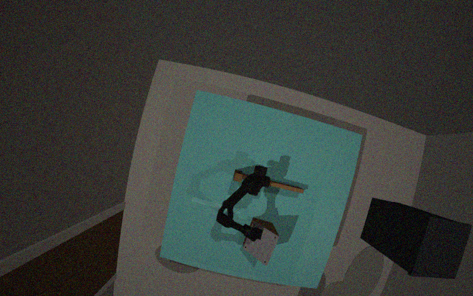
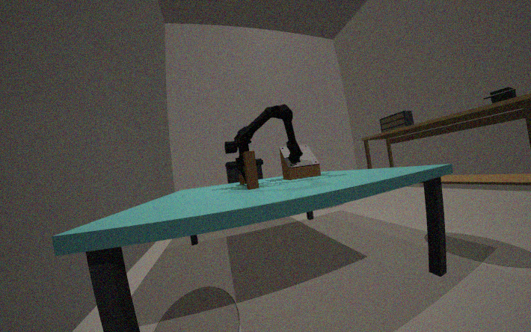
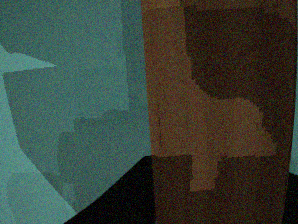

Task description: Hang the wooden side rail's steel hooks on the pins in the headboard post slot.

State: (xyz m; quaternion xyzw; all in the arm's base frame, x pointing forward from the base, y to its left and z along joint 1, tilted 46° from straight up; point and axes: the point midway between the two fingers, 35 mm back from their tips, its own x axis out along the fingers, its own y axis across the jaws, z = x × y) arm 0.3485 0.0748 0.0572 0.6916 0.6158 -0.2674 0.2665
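My gripper tip is 12 cm to the right of the headboard post and 4 cm below it.
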